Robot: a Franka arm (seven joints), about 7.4 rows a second.
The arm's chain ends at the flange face. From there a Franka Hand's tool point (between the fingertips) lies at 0.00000 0.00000 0.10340 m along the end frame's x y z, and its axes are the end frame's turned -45 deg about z.
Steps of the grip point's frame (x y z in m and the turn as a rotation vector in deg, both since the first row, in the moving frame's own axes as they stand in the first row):
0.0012 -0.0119 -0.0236 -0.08 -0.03 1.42
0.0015 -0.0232 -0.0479 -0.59 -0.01 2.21
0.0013 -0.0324 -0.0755 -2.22 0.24 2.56
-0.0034 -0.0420 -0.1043 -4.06 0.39 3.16
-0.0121 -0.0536 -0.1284 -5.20 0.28 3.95
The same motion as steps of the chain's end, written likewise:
-0.0076 -0.0094 -0.0236 -0.08 0.04 1.42
-0.0161 -0.0182 -0.0479 -0.42 0.41 2.21
-0.0251 -0.0264 -0.0754 -1.40 1.74 2.56
-0.0376 -0.0321 -0.1040 -2.60 3.15 3.16
-0.0532 -0.0359 -0.1280 -3.48 3.87 3.95

